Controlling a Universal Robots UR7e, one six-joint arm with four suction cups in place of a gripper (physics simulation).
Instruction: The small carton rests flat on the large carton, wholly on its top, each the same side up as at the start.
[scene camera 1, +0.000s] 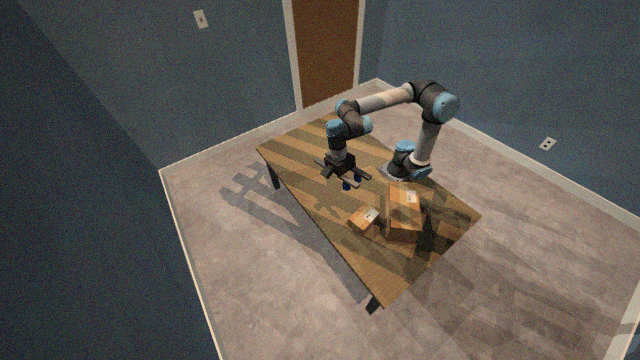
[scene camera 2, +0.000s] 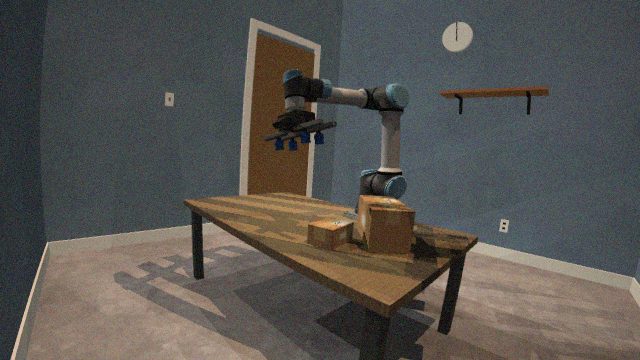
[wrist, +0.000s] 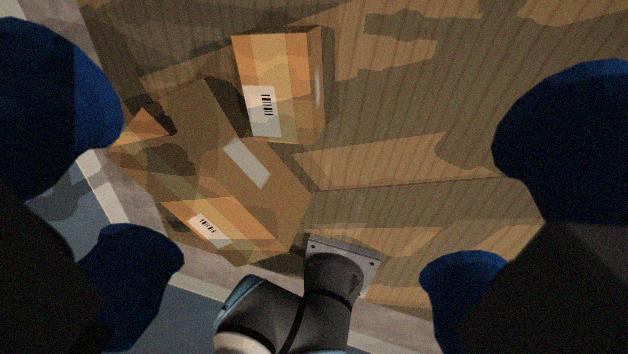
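Seen in the pictures: hand, its tool point: (scene camera 2: 299, 146) (wrist: 303, 205); arm's base, origin of its link: (scene camera 1: 398, 169) (wrist: 334, 272).
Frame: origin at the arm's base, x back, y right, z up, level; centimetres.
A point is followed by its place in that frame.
Note:
The small carton (scene camera 1: 361, 221) @(x -49.4, y -15.8, z 4.9 cm) (scene camera 2: 326, 236) @(x -52.7, y -18.2, z 2.1 cm) (wrist: 280, 65) @(x -49.8, y -13.5, z 4.9 cm) lies flat on the table, its barcode label facing up. The large carton (scene camera 1: 401, 212) @(x -33.2, y -27.3, z 12.7 cm) (scene camera 2: 389, 231) @(x -39.0, y -34.6, z 5.4 cm) (wrist: 250, 215) @(x -28.4, y -15.3, z 12.8 cm) stands on the table beside it, taller, barcode label on top; a narrow gap separates them in the first scene view. My gripper (scene camera 1: 352, 182) @(x -53.2, y -2.3, z 32.1 cm) (scene camera 2: 299, 141) @(x -53.2, y -2.3, z 32.1 cm) is open, with its suction off and its cups bare. It hangs high above the table, left of both cartons in both scene views. In the wrist view both cartons show between the cups, left of the middle.
The wooden table (scene camera 1: 395, 282) @(x -56.0, y -48.0, z -2.4 cm) (scene camera 2: 382, 282) @(x -59.5, y -45.4, z -2.4 cm) (wrist: 390, 110) @(x -43.8, y 2.3, z -2.4 cm) bears both cartons. The arm's base (scene camera 1: 400, 167) @(x -4.5, y -3.3, z 7.8 cm) (scene camera 2: 382, 185) (wrist: 330, 275) @(x -6.5, y -0.7, z 5.3 cm) stands close behind the large carton. A wall shelf (scene camera 2: 495, 92) and a door (scene camera 1: 327, 50) (scene camera 2: 280, 167) are beyond the table.

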